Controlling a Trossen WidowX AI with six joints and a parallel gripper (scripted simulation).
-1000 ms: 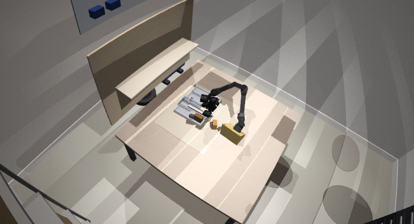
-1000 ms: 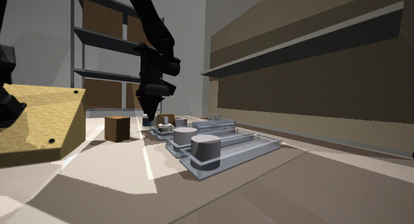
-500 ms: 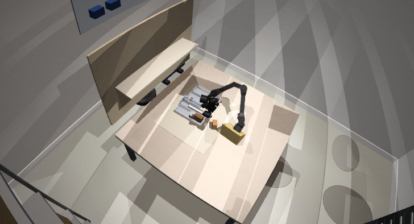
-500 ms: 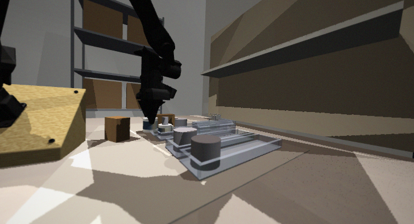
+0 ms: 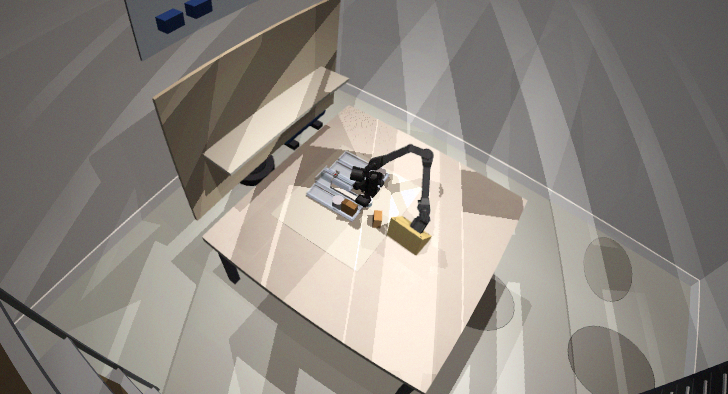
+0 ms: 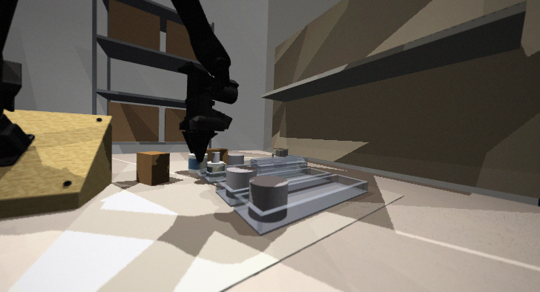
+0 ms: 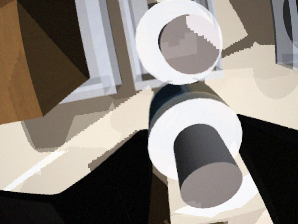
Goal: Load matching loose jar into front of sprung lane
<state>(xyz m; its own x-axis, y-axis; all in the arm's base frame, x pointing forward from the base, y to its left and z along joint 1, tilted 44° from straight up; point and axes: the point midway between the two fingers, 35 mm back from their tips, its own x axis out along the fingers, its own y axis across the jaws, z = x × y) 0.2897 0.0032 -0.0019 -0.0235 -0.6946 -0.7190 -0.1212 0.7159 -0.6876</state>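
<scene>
The brown box lies 9 cm to the left of my gripper tip, 5 cm ahead of it and 2 cm below it. The rest, counted from my gripper tip: shelf board 55 cm ahead, 31 cm above, 7 cm to the left.
</scene>
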